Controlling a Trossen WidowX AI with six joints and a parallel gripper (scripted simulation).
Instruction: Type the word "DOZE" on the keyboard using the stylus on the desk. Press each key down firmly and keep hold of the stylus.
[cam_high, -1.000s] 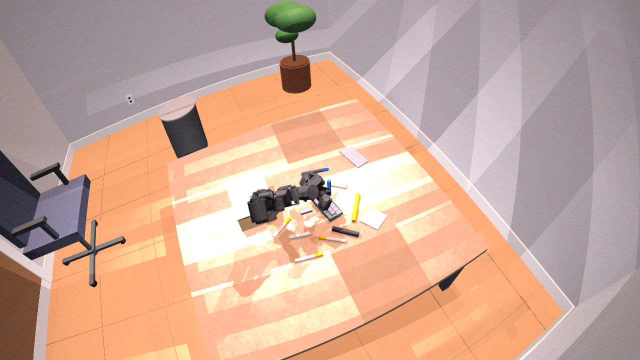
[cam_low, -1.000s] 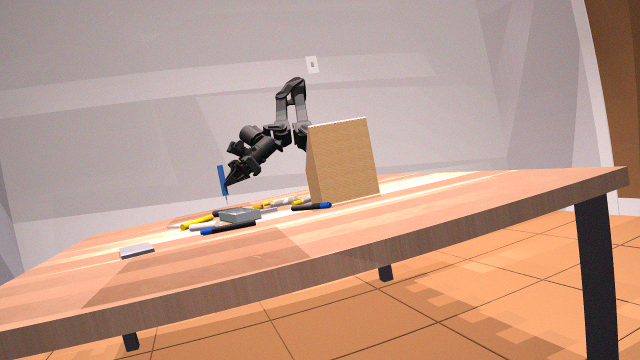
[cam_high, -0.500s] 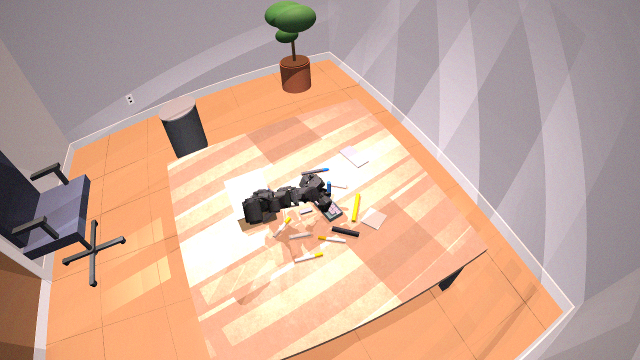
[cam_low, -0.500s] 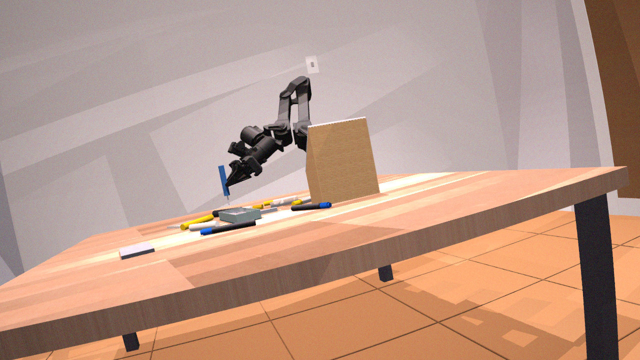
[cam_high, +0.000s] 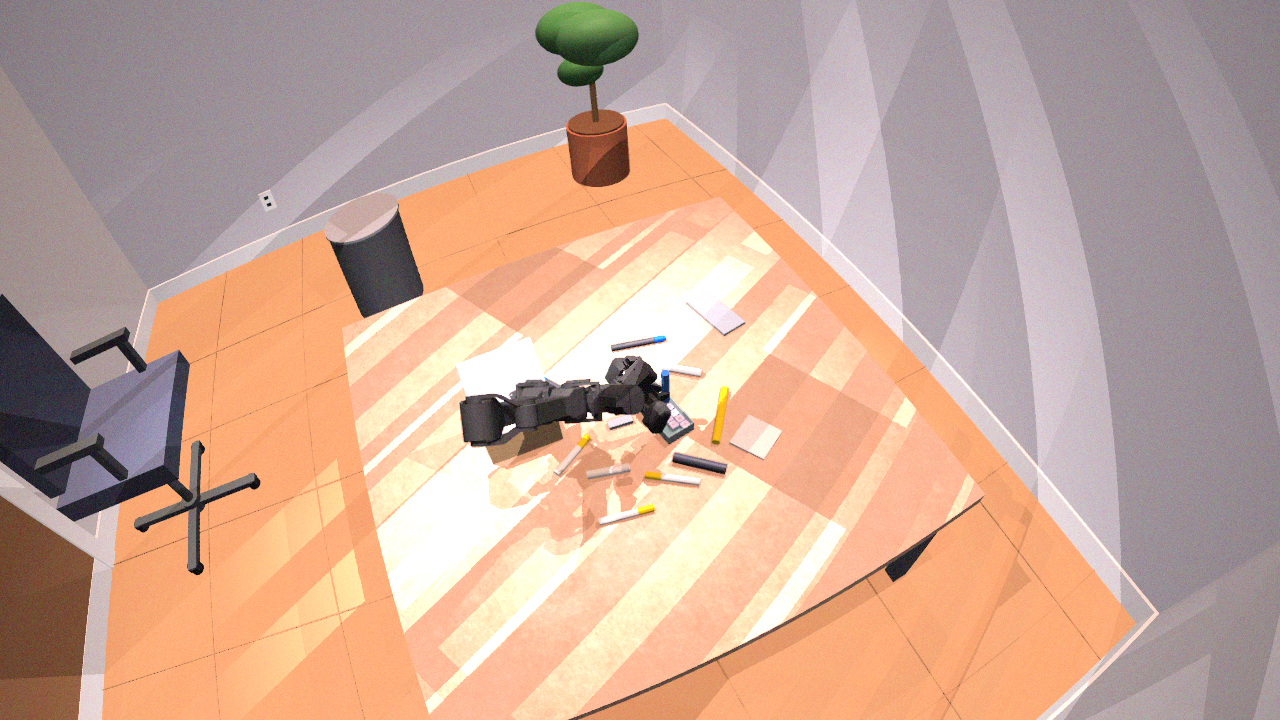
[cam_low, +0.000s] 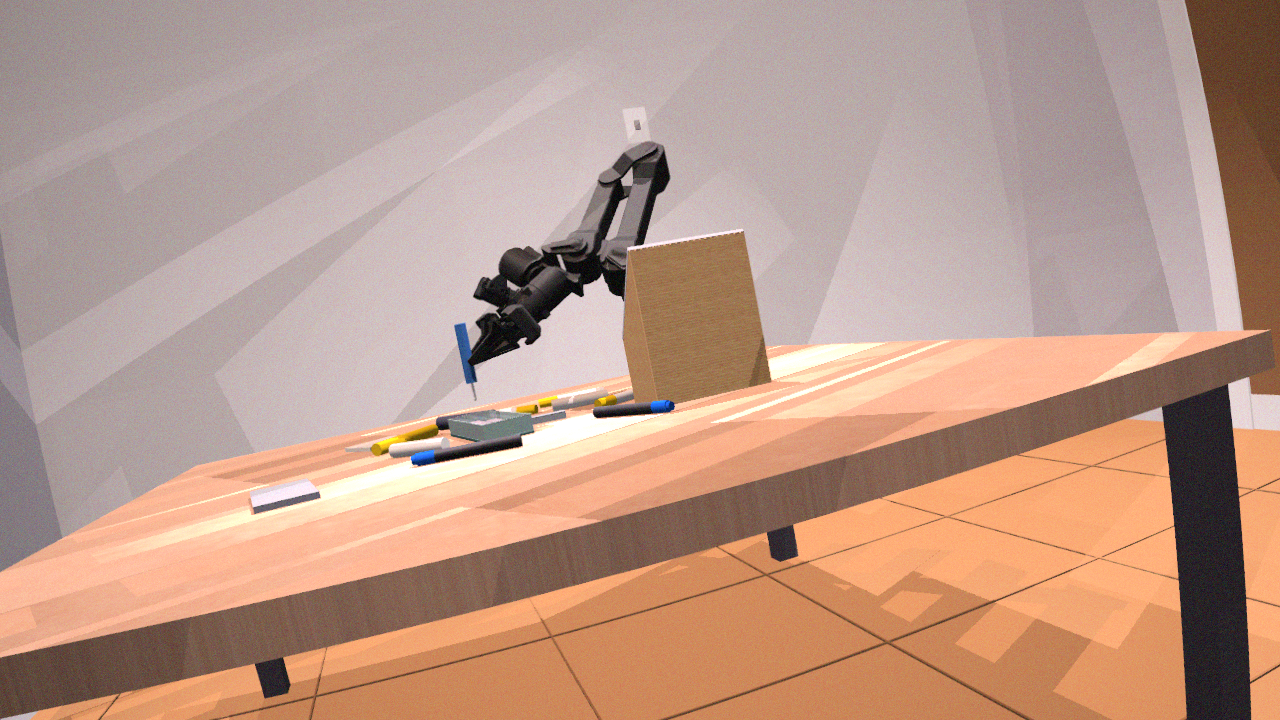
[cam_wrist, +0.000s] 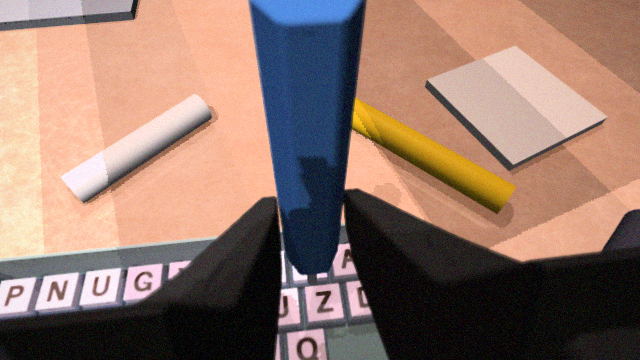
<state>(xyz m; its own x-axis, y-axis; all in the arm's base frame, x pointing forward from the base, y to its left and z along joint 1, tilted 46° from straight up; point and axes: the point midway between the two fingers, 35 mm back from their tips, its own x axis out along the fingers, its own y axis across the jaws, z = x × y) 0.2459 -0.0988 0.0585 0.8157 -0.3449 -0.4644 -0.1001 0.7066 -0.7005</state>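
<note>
Right now my gripper tip is 11 cm short of the yellow marker, 10 cm above it and 5 cm to the left of it. The rest, counted from my gripper tip: dark pen 14 cm to the right, 10 cm below; then blue stylus 2 cm below; then white note 15 cm to the right, 15 cm ahead, 10 cm below.
</note>
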